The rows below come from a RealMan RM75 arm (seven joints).
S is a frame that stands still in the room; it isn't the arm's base.
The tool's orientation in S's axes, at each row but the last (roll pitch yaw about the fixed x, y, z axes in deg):
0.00, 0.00, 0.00
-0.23, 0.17, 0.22
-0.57, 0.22, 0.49
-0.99, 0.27, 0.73
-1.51, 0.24, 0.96
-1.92, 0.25, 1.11
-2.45, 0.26, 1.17
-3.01, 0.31, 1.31
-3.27, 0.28, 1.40
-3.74, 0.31, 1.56
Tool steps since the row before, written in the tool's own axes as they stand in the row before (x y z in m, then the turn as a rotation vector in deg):
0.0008, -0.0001, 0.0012, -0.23, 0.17, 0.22
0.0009, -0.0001, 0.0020, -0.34, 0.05, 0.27
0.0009, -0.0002, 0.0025, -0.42, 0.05, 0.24
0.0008, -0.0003, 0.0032, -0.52, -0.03, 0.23
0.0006, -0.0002, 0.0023, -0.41, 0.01, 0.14
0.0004, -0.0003, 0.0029, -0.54, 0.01, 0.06
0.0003, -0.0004, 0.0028, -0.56, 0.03, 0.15
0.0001, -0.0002, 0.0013, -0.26, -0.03, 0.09
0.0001, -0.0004, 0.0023, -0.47, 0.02, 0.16
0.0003, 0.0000, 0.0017, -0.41, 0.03, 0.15
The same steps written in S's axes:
0.0008, -0.0001, 0.0012, -0.23, 0.17, 0.22
0.0009, -0.0001, 0.0020, -0.34, 0.05, 0.27
0.0009, -0.0002, 0.0025, -0.42, 0.05, 0.24
0.0008, -0.0002, 0.0032, -0.52, -0.03, 0.23
0.0006, -0.0001, 0.0023, -0.41, 0.01, 0.14
0.0004, -0.0002, 0.0029, -0.54, 0.00, 0.06
0.0003, -0.0003, 0.0028, -0.56, 0.02, 0.15
0.0001, -0.0001, 0.0013, -0.26, -0.03, 0.09
0.0001, -0.0003, 0.0023, -0.47, 0.02, 0.16
0.0003, 0.0001, 0.0017, -0.41, 0.03, 0.15

